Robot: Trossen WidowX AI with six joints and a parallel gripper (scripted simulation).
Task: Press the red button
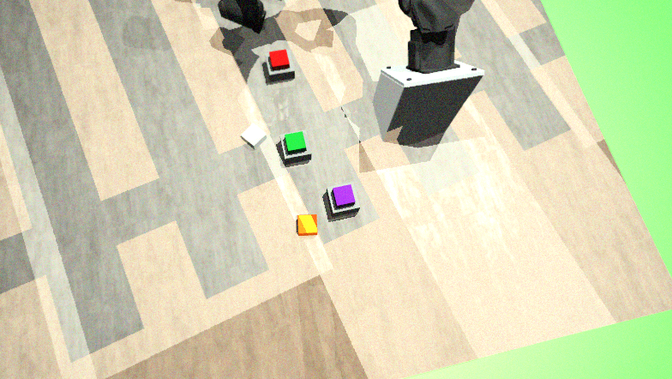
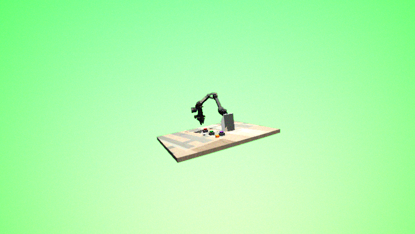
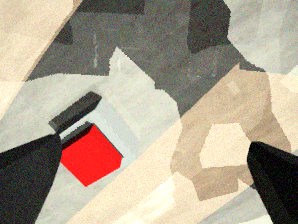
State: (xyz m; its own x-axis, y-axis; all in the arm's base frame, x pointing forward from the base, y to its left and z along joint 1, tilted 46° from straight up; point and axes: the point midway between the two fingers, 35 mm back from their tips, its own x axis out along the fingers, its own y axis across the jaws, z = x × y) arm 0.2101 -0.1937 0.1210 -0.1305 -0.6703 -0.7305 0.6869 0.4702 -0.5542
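The red button lies 60 mm to the left of my gripper tip and 50 mm below it. Round my gripper tip: white block: 190 mm to the left, 90 mm ahead, 70 mm below; then green button: 230 mm to the left, 50 mm below, 20 mm ahead; then purple button: 350 mm to the left, 50 mm below, 30 mm behind.
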